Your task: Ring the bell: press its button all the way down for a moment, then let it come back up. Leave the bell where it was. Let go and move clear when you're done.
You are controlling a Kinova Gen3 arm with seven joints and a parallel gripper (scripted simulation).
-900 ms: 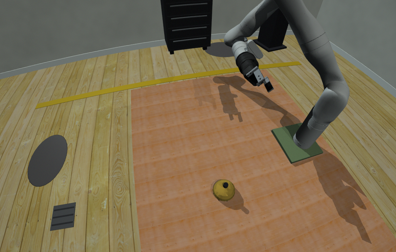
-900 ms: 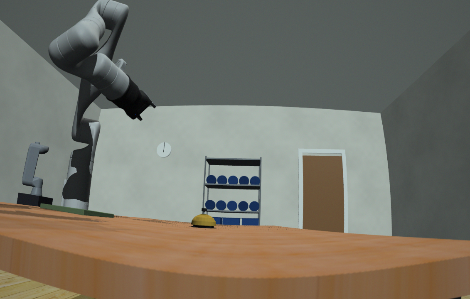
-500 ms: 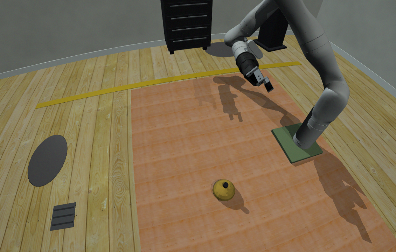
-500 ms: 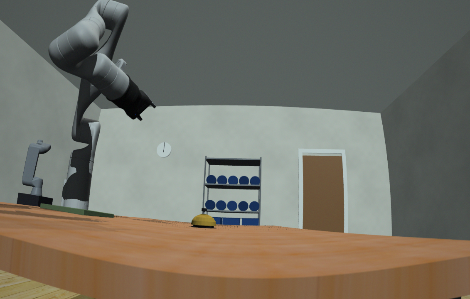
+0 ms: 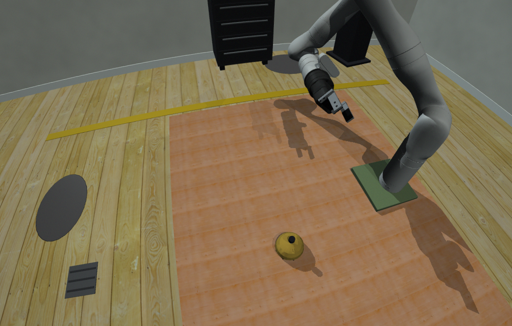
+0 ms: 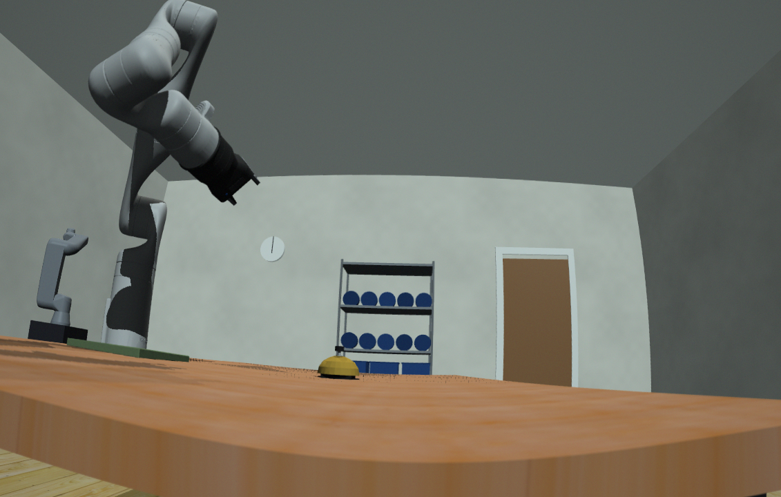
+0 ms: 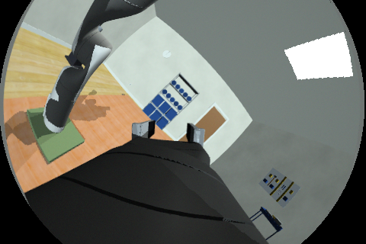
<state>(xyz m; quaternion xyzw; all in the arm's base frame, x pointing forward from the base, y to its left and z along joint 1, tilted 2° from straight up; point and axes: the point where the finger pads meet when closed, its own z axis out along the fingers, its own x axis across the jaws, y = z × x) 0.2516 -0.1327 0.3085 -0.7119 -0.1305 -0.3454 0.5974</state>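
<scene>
Right now the black button is 210 mm ahead of my hand, 150 mm to the left of it and 270 mm below it. The rest, counted from my hand: bell: 210 mm ahead, 150 mm to the left, 290 mm below.
</scene>
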